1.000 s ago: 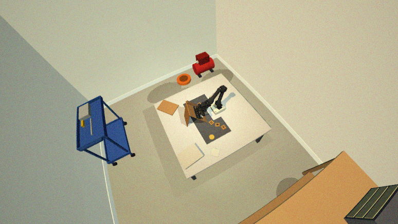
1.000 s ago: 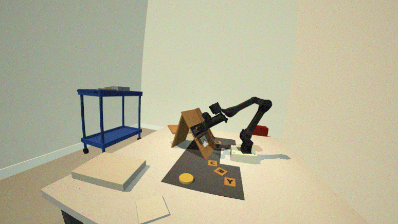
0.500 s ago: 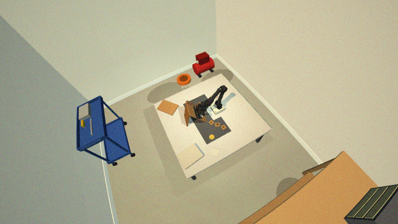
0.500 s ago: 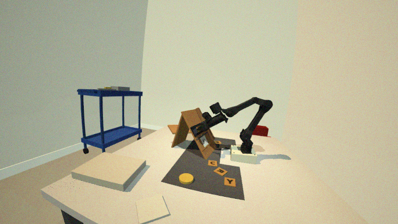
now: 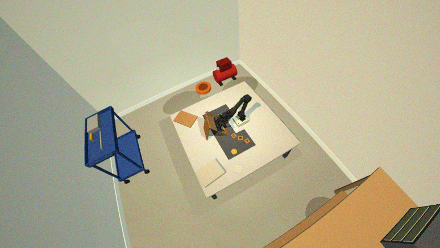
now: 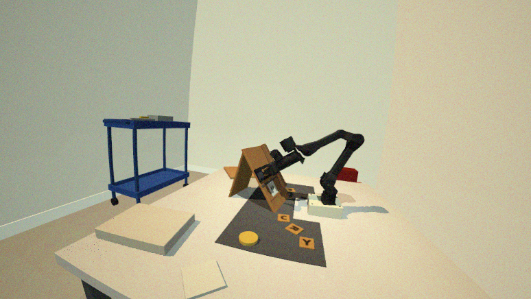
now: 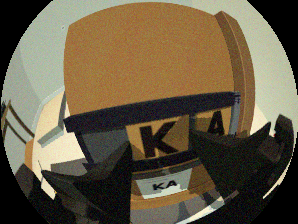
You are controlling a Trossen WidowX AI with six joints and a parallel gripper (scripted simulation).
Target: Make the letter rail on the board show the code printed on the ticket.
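Right now my gripper tip is 4 cm past the white ticket, 1 cm to the right of it and 8 cm above it. Also, from my gripper tip: yellow disc 2 cm ahead, 35 cm to the left, 16 cm below; dark mat 14 cm behind, 3 cm to the left, 17 cm below; orange sheet 26 cm ahead, 48 cm to the right, 16 cm below.
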